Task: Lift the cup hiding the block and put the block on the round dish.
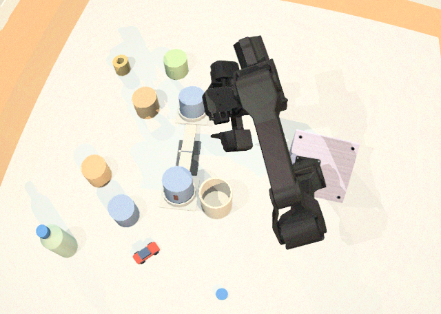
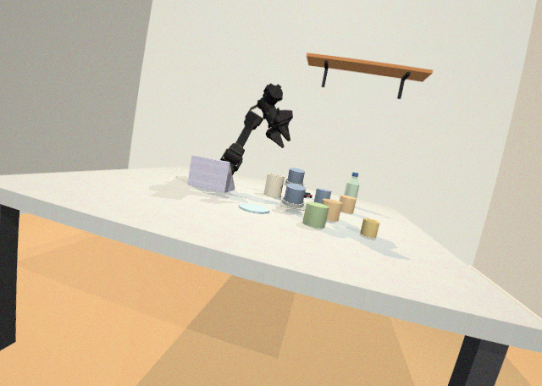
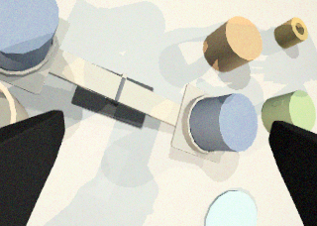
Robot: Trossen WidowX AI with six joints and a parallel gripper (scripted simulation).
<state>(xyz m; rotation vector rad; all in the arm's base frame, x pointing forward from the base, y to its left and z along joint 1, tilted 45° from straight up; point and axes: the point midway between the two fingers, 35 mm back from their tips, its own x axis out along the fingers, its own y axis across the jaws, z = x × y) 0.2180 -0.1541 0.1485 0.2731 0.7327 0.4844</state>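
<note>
My gripper tip is 80 mm short of the pale green block, 120 mm to the left of it and 190 mm above it. Also, from my gripper tip: beige cup (40 mm behind, 120 mm to the left, 190 mm below); then balance (70 mm ahead, 10 mm to the left, 200 mm below); then round pale dish (30 mm behind, 240 mm to the right, 230 mm below).
</note>
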